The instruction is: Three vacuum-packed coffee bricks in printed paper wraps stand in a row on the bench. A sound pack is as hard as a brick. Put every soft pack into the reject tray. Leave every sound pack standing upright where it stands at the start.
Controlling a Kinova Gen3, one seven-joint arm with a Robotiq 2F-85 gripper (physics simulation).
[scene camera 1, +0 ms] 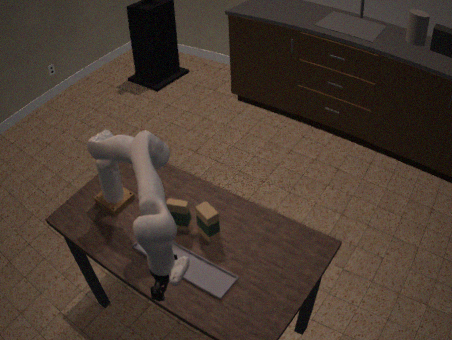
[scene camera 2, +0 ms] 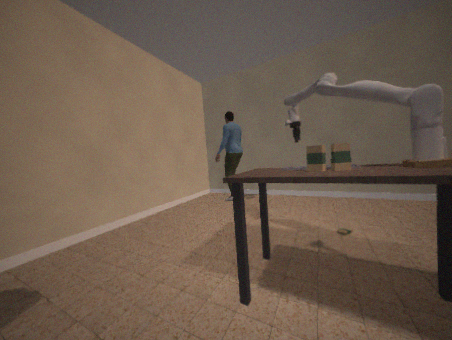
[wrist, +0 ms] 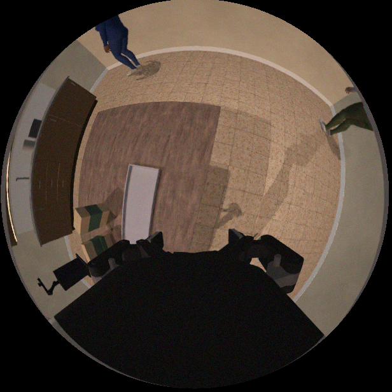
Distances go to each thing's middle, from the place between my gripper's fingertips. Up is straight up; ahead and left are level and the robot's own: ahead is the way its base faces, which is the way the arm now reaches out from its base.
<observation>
I see my gripper 13 cm past the grey reject tray (scene camera 1: 202, 273), 19 cm to the right of it and 21 cm above it.
</observation>
